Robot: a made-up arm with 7 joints.
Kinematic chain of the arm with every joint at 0, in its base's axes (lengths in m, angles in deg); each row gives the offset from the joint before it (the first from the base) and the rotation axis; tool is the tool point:
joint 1: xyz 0 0 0.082 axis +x
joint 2: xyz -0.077 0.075 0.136 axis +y
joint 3: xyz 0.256 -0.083 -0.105 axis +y
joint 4: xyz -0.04 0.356 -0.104 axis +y
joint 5: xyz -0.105 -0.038 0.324 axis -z
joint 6: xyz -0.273 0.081 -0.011 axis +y
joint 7: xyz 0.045 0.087 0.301 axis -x
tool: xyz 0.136 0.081 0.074
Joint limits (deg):
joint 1: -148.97..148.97
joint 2: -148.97..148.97
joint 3: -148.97..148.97
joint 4: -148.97..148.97
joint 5: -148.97..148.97
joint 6: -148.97..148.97
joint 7: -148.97..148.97
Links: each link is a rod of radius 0.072 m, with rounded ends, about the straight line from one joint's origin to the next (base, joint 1, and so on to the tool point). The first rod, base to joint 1, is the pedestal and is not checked.
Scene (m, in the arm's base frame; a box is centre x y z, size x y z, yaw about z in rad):
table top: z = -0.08
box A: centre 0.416 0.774 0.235 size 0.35 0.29 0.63 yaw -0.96
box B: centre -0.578 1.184 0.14 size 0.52 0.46 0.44 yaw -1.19
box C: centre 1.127 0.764 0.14 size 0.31 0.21 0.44 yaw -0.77
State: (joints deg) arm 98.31 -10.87 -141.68 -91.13 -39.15 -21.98 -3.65
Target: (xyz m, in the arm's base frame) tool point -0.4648 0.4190 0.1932
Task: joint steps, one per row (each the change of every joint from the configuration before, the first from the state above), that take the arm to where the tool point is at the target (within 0.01 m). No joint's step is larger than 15 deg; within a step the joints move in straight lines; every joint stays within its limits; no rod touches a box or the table.
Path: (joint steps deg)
1: 10.66 7.68 14.03 14.86 11.71 1.84 -14.10
2: 10.66 7.68 14.04 14.86 11.70 1.84 -14.10
3: 10.65 7.68 14.03 14.86 11.71 1.83 -14.10
4: -5.65 -1.62 2.99 5.70 -13.08 -1.52 5.56
5: -5.65 -1.61 2.98 5.70 -13.07 -1.52 5.57
6: -5.65 -1.62 2.99 5.70 -13.07 -1.52 5.56
7: -5.65 -1.61 2.99 5.71 -13.08 -1.52 5.56
8: -5.66 -1.61 2.98 5.70 -13.07 -1.52 5.56
9: -5.65 -1.62 2.99 5.70 -13.08 -1.52 5.56

